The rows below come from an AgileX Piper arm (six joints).
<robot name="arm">
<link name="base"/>
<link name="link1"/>
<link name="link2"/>
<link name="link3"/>
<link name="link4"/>
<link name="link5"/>
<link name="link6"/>
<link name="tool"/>
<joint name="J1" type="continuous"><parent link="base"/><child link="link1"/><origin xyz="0 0 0.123"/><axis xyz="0 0 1"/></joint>
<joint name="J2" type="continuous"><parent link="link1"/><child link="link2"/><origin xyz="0 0 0" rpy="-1.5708 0 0"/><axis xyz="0 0 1"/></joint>
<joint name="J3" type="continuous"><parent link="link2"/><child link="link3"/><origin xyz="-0.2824 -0.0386 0"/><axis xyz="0 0 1"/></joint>
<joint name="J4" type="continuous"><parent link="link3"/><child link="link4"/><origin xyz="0.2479 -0.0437 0" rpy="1.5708 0 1.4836"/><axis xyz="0 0 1"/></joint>
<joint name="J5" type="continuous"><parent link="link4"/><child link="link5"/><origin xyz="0 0 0" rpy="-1.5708 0 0"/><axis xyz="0 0 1"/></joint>
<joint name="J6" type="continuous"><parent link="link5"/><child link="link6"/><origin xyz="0 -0.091 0" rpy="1.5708 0 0"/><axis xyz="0 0 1"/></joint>
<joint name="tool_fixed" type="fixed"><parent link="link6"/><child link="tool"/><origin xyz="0 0 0"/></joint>
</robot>
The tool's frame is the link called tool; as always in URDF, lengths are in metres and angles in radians. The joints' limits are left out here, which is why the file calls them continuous.
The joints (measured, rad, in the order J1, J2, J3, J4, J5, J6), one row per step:
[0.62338 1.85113 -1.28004 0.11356 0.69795 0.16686]
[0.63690 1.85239 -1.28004 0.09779 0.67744 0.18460]
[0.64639 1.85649 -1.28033 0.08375 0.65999 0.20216]
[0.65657 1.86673 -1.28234 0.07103 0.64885 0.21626]
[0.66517 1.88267 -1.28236 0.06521 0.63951 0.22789]
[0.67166 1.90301 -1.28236 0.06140 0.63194 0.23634]
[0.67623 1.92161 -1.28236 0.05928 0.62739 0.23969]
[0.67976 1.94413 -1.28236 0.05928 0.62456 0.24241]
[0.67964 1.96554 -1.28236 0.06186 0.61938 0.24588]
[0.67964 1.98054 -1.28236 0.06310 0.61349 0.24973]
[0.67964 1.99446 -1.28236 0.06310 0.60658 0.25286]
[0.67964 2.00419 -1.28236 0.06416 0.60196 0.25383]
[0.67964 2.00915 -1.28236 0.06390 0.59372 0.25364]
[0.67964 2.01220 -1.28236 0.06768 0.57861 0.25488]
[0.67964 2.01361 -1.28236 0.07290 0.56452 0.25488]
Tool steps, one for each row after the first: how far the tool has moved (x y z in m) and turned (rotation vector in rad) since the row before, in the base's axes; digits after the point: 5 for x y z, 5 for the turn. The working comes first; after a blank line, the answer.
Tool pose at each row, in the base's axes (x y z in m, rotation vector in rad; the steps are taken from these numbers as rounded here):
[0.30636 0.22844 0.20259 -0.53386 2.74745 0.32849]
[0.30529 0.23276 0.20274 -0.53690 2.72721 0.32782]
[0.30505 0.23601 0.20181 -0.53459 2.71347 0.32623]
[0.30472 0.23975 0.19876 -0.53920 2.70890 0.32067]
[0.30439 0.24327 0.19290 -0.54082 2.71530 0.31608]
[0.30450 0.24628 0.18521 -0.54328 2.72752 0.30867]
[0.30460 0.24848 0.17807 -0.54895 2.74011 0.30038]
[0.30480 0.25041 0.16930 -0.55316 2.75878 0.29036]
[0.30581 0.25131 0.16101 -0.54810 2.77624 0.28376]
[0.30659 0.25199 0.15525 -0.54266 2.78658 0.28002]
[0.30739 0.25259 0.14993 -0.53895 2.79416 0.27608]
[0.30787 0.25302 0.14620 -0.53705 2.79968 0.27390]
[0.30854 0.25350 0.14447 -0.53653 2.79644 0.27510]
[0.30952 0.25444 0.14372 -0.52827 2.78720 0.28509]
[0.31038 0.25536 0.14361 -0.52022 2.77752 0.29642]

[-0.00107 0.00432 0.00015 0.00407 -0.01925 0.00266]
[-0.00024 0.00325 -0.00093 0.00269 -0.01369 -0.00137]
[-0.00033 0.00374 -0.00305 -0.00327 -0.00528 0.00261]
[-0.00033 0.00352 -0.00586 -0.00485 0.00519 0.00026]
[0.00011 0.00301 -0.00769 -0.00824 0.01019 0.00024]
[0.00010 0.00220 -0.00714 -0.00936 0.01067 0.00235]
[0.00020 0.00193 -0.00877 -0.01170 0.01600 0.00086]
[0.00101 0.00090 -0.00829 -0.00779 0.01474 -0.00504]
[0.00078 0.00068 -0.00576 -0.00415 0.00855 -0.00462]
[0.00080 0.00060 -0.00532 -0.00386 0.00605 -0.00331]
[0.00048 0.00043 -0.00373 -0.00246 0.00464 -0.00178]
[0.00067 0.00048 -0.00173 0.00160 -0.00291 -0.00009]
[0.00098 0.00094 -0.00075 0.00975 -0.00753 -0.00422]
[0.00086 0.00092 -0.00011 0.01074 -0.00758 -0.00392]

